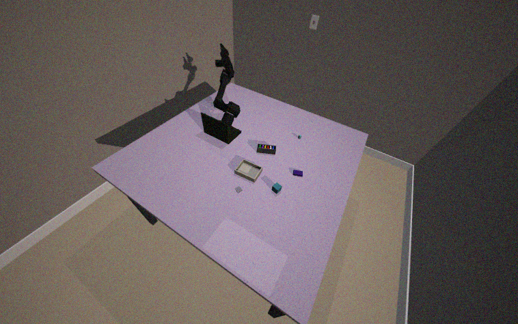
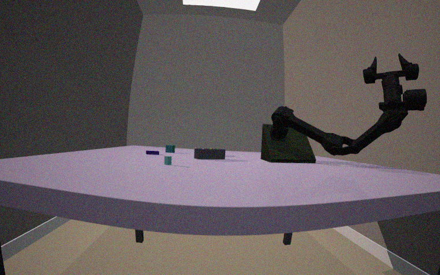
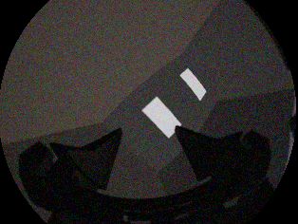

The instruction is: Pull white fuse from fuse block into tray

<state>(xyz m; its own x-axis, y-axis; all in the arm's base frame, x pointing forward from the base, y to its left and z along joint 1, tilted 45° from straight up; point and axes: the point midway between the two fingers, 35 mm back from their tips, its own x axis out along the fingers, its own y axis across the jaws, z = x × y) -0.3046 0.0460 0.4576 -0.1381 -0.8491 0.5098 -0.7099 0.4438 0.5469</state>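
Right now the white fuse is 64 cm ahead of my gripper tip, 39 cm below it and 28 cm to the right of it. Also, from my gripper tip: small teal piece (74 cm ahead, 40 cm below, 3 cm to the right); then beige tray (63 cm ahead, 50 cm to the right, 41 cm below); then purple block (87 cm ahead, 41 cm below, 34 cm to the right).
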